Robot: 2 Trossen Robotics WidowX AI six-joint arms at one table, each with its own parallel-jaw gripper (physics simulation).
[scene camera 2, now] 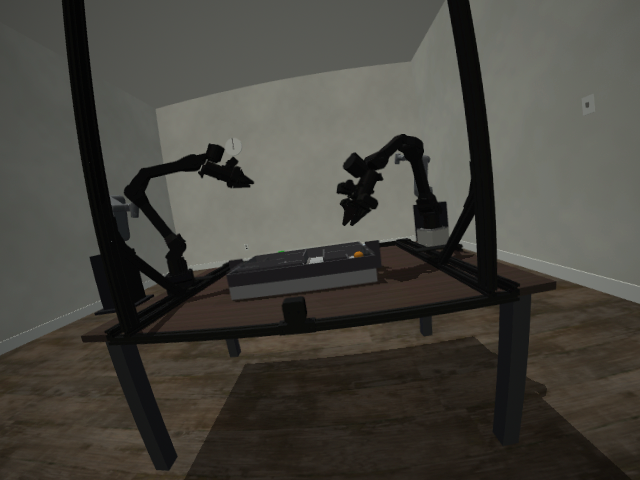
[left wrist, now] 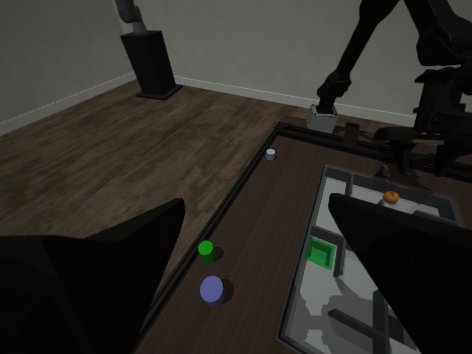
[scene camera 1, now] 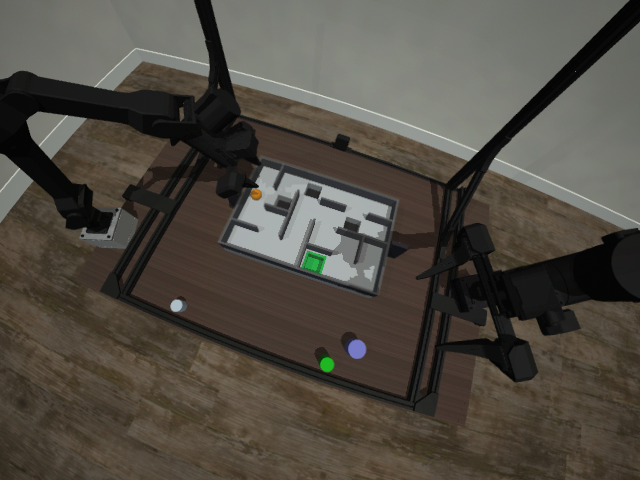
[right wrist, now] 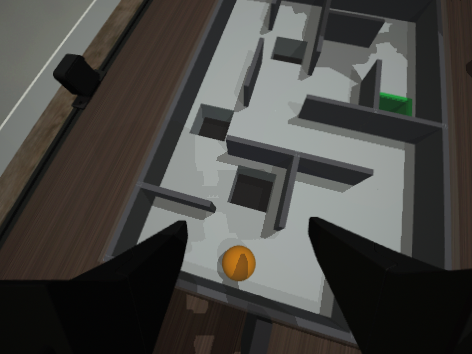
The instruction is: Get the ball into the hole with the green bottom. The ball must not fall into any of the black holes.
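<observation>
An orange ball (scene camera 1: 255, 194) (scene camera 2: 358, 254) (left wrist: 391, 197) (right wrist: 239, 263) lies on the white floor of the walled maze box (scene camera 1: 284, 265) (scene camera 2: 305, 284) (right wrist: 431, 200), near its end wall. A black hole (scene camera 1: 283, 202) (right wrist: 251, 190) is close to the ball; a second black hole (scene camera 1: 312, 191) (right wrist: 215, 127) and a third black hole (scene camera 1: 352, 225) (right wrist: 290, 50) lie farther along. The green-bottomed hole (scene camera 1: 313, 262) (left wrist: 321, 252) (right wrist: 395, 104) is at the long wall behind inner walls. My right gripper (scene camera 1: 257, 174) (scene camera 2: 348, 224) (right wrist: 247, 226) is open above the ball's end. My left gripper (scene camera 1: 428, 312) (scene camera 2: 252, 183) (left wrist: 255, 202) is open, away from the box.
A green cylinder (scene camera 1: 326, 364) (left wrist: 207, 251) and a purple cylinder (scene camera 1: 356, 348) (left wrist: 212, 291) stand near the table's edge. A small white cylinder (scene camera 1: 177, 305) (left wrist: 270, 154) stands near another corner. Black rails and posts frame the table. Several inner walls divide the maze.
</observation>
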